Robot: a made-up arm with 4 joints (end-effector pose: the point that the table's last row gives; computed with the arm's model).
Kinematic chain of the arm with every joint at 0, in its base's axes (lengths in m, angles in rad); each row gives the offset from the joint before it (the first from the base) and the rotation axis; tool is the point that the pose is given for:
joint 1: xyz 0 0 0.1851 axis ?
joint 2: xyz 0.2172 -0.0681 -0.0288 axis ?
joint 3: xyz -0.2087 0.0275 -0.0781 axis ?
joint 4: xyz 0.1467 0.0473 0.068 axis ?
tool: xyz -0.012 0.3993 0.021
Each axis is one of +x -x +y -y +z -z.
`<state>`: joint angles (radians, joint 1 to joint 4).
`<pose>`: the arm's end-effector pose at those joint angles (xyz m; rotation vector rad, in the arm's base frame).
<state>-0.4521 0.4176 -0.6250 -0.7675</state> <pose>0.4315 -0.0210 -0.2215 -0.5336 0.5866 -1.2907</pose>
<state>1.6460 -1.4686 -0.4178 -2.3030</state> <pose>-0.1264 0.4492 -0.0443 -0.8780 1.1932 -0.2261</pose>
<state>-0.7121 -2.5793 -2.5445 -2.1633</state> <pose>-0.0794 0.4318 0.4415 0.0728 0.7928 0.0842</pose>
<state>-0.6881 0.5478 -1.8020 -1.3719</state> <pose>-0.1800 -0.1754 -0.4591 -1.1977 1.9068 -1.8102</pose>
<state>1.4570 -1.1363 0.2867 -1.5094</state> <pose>0.2239 0.4833 0.3251 0.3531 1.1024 -0.2093</pose>
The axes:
joint 1: +z
joint 2: -x
joint 3: -y
joint 4: +z

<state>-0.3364 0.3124 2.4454 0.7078</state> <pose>0.1136 0.1884 -0.1713 -1.3485 -2.0620 0.5455</pose>
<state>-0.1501 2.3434 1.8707 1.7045</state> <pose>-0.0511 -0.3148 0.3872 1.4940 -0.6455 -1.7835</pose>
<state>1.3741 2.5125 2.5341 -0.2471</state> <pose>0.4004 -0.3178 -0.1024 -0.0453 1.0330 -2.0595</pose>
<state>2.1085 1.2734 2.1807 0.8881</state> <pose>0.1824 0.1476 -0.2260 -0.4437 1.7948 -0.9892</pose>
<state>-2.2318 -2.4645 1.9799 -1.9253</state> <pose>-0.0305 0.3811 -0.1638 -1.0146 0.7643 -0.4848</pose>
